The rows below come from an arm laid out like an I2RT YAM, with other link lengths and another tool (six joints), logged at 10 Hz.
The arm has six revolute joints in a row. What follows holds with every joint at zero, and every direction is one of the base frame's. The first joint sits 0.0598 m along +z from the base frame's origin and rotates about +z. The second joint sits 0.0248 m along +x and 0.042 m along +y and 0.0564 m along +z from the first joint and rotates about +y. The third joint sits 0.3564 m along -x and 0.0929 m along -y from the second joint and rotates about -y. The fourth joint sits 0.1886 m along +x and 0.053 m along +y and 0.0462 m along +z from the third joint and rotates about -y. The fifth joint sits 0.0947 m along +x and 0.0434 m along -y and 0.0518 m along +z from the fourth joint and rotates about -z. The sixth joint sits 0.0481 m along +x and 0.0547 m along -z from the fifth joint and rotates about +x. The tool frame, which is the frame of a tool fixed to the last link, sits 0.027 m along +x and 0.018 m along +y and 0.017 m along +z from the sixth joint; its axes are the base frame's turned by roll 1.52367, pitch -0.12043 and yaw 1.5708 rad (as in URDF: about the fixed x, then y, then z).
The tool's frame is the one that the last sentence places.
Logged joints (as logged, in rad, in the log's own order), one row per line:
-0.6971 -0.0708 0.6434 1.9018 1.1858 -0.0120
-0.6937 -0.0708 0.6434 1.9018 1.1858 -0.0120
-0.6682 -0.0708 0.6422 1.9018 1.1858 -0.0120
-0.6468 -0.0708 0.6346 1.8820 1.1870 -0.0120
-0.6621 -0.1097 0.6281 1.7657 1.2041 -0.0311
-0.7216 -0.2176 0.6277 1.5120 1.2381 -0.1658
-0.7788 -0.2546 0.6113 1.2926 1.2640 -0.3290
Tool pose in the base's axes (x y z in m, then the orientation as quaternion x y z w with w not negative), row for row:
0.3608 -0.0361 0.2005 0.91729 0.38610 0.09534 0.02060
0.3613 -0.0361 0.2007 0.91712 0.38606 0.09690 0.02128
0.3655 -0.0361 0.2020 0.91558 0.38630 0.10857 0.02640
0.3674 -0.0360 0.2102 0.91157 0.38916 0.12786 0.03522
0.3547 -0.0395 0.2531 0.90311 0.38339 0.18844 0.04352
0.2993 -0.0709 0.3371 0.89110 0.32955 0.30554 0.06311
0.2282 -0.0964 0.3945 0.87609 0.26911 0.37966 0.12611
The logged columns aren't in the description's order. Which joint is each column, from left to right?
Columns, left to right: joint 4, joint 5, joint 6, joint 2, joint 3, joint 1.
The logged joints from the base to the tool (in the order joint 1, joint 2, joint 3, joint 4, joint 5, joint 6), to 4 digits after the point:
-0.0120 1.9018 1.1858 -0.6971 -0.0708 0.6434
-0.0120 1.9018 1.1858 -0.6937 -0.0708 0.6434
-0.0120 1.9018 1.1858 -0.6682 -0.0708 0.6422
-0.0120 1.8820 1.1870 -0.6468 -0.0708 0.6346
-0.0311 1.7657 1.2041 -0.6621 -0.1097 0.6281
-0.1658 1.5120 1.2381 -0.7216 -0.2176 0.6277
-0.3290 1.2926 1.2640 -0.7788 -0.2546 0.6113

